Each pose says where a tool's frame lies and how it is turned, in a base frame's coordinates. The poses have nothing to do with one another.
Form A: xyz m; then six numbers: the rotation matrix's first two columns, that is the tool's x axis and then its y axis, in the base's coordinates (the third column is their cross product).
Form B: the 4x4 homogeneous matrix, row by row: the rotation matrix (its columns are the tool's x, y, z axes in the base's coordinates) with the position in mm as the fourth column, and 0 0 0 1 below. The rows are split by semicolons. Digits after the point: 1 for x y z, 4 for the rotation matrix.
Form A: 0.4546 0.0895 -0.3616 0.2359 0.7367 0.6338 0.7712 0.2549 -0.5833
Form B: 0.2359 0.7712 -0.5913 454.6; 0.7367 0.2549 0.6264 89.5; 0.6338 -0.5833 -0.5080 -361.6; 0 0 0 1
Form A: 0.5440 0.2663 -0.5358 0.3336 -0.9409 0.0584 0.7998 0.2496 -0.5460
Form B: 0.3336 0.7998 0.4992 544.0; -0.9409 0.2496 0.2289 266.3; 0.0584 -0.5460 0.8358 -535.8; 0 0 0 1
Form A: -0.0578 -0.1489 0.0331 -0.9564 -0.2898 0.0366 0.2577 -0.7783 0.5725
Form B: -0.9564 0.2577 -0.1374 -57.8; -0.2898 -0.7783 0.5570 -148.9; 0.0366 0.5725 0.8190 33.1; 0 0 0 1
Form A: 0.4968 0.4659 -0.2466 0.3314 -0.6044 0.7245 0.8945 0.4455 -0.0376
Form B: 0.3314 0.8945 -0.3000 496.8; -0.6044 0.4455 0.6605 465.9; 0.7245 -0.0376 0.6883 -246.6; 0 0 0 1
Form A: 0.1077 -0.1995 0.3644 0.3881 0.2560 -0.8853 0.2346 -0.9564 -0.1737
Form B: 0.3881 0.2346 -0.8912 107.7; 0.2560 -0.9564 -0.1403 -199.5; -0.8853 -0.1737 -0.4312 364.4; 0 0 0 1
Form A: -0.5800 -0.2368 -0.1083 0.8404 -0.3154 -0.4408 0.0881 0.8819 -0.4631
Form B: 0.8404 0.0881 0.5348 -580.0; -0.3154 0.8819 0.3504 -236.8; -0.4408 -0.4631 0.7689 -108.3; 0 0 0 1
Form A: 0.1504 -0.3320 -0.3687 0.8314 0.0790 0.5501 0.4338 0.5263 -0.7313
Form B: 0.8314 0.4338 -0.3473 150.4; 0.0790 0.5263 0.8466 -332.0; 0.5501 -0.7313 0.4033 -368.7; 0 0 0 1
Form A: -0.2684 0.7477 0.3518 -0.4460 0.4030 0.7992 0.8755 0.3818 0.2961
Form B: -0.4460 0.8755 -0.1858 -268.4; 0.4030 0.3818 0.8318 747.7; 0.7992 0.2961 -0.5231 351.8; 0 0 0 1
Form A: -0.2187 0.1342 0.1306 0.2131 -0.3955 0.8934 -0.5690 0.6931 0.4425
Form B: 0.2131 -0.5690 -0.7942 -218.7; -0.3955 0.6931 -0.6026 134.2; 0.8934 0.4425 -0.0773 130.6; 0 0 0 1
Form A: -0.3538 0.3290 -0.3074 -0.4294 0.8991 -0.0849 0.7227 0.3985 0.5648
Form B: -0.4294 0.7227 0.5416 -353.8; 0.8991 0.3985 0.1812 329.0; -0.0849 0.5648 -0.8209 -307.4; 0 0 0 1
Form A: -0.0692 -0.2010 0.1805 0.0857 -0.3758 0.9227 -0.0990 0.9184 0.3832
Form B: 0.0857 -0.0990 -0.9914 -69.2; -0.3758 0.9184 -0.1242 -201.0; 0.9227 0.3832 0.0415 180.5; 0 0 0 1
